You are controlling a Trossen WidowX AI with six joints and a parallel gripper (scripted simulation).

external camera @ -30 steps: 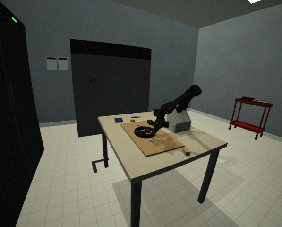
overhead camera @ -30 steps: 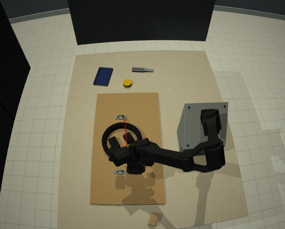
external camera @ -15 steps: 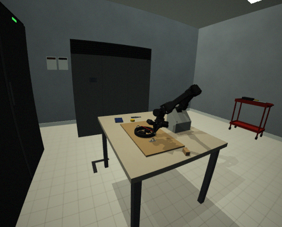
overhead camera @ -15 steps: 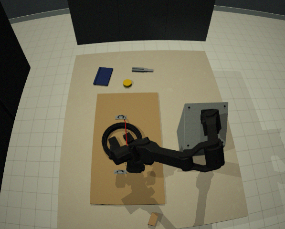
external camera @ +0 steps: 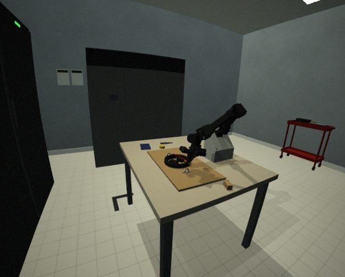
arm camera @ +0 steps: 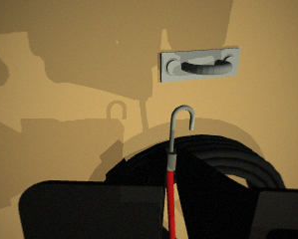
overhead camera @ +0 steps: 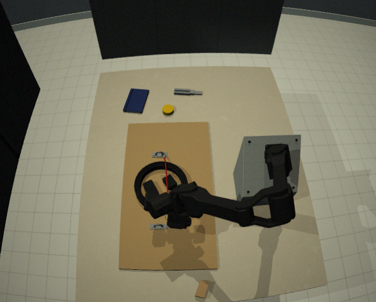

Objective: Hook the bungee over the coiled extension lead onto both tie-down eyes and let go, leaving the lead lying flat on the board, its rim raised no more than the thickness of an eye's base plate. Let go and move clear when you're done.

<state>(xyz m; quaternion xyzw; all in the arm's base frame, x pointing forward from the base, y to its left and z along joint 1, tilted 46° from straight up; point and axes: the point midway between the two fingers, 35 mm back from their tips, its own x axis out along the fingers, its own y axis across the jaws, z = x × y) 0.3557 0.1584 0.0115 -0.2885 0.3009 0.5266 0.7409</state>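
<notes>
My hand is 3 cm short of the extension lead coil, 12 cm to the left of it and 6 cm above it. Also, from my hand: small wooden block 8 cm behind, 28 cm to the left, 8 cm below; board 1 cm ahead, 11 cm to the right, 8 cm below; yellow disc 1 cm behind, 49 cm to the right, 8 cm below.
</notes>
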